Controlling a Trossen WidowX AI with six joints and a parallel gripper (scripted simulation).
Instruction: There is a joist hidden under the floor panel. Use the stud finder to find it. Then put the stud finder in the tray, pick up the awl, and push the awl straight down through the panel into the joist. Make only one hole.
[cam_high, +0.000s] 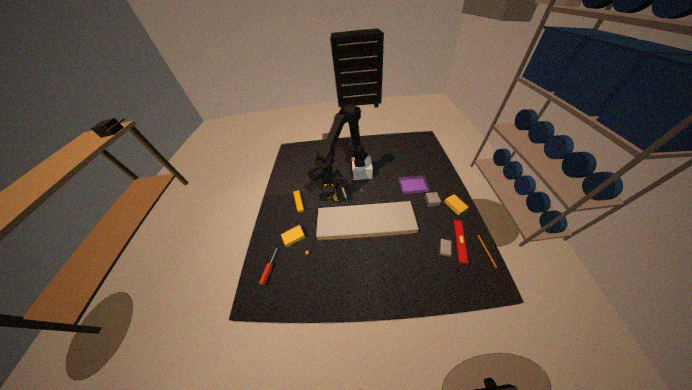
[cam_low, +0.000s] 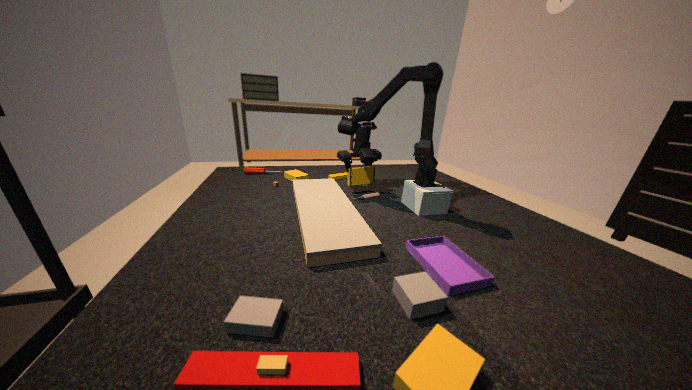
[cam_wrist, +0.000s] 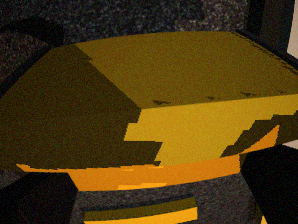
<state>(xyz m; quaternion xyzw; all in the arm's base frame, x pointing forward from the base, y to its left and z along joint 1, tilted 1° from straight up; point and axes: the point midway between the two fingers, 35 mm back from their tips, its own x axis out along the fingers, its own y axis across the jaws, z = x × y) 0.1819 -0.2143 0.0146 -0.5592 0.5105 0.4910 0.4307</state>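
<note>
Right now the stud finder is 10 mm ahead of my gripper tip and 10 mm to the left of it. Also, from my gripper tip: purple tray: 10 mm behind, 530 mm to the left, 60 mm below; awl: 10 mm ahead, 100 mm to the left, 70 mm below; square indicator window: 30 mm ahead.
</note>
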